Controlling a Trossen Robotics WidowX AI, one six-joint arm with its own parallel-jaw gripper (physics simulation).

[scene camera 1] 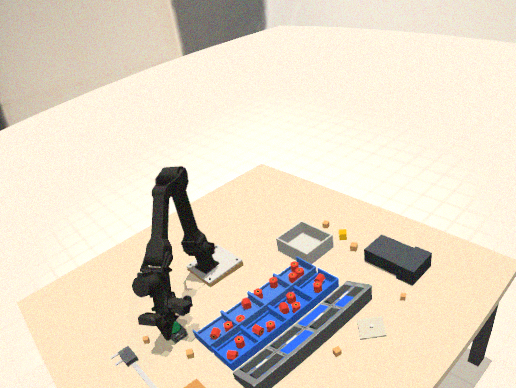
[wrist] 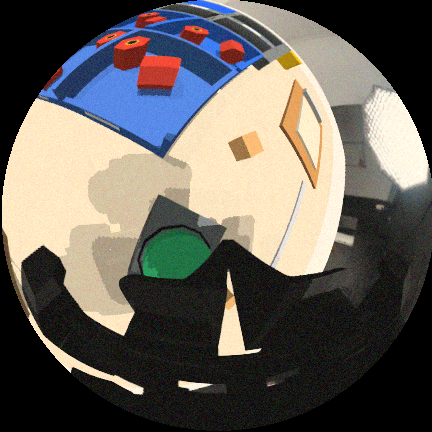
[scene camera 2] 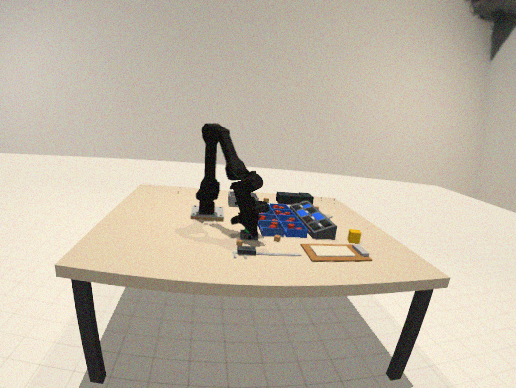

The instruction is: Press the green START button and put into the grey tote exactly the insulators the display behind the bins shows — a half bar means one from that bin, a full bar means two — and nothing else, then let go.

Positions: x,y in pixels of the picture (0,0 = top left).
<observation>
my gripper: scene camera 1; wrist 226,244; scene camera 2
same spot on my gripper: (scene camera 2: 251,223) = (scene camera 1: 158,325)
</observation>
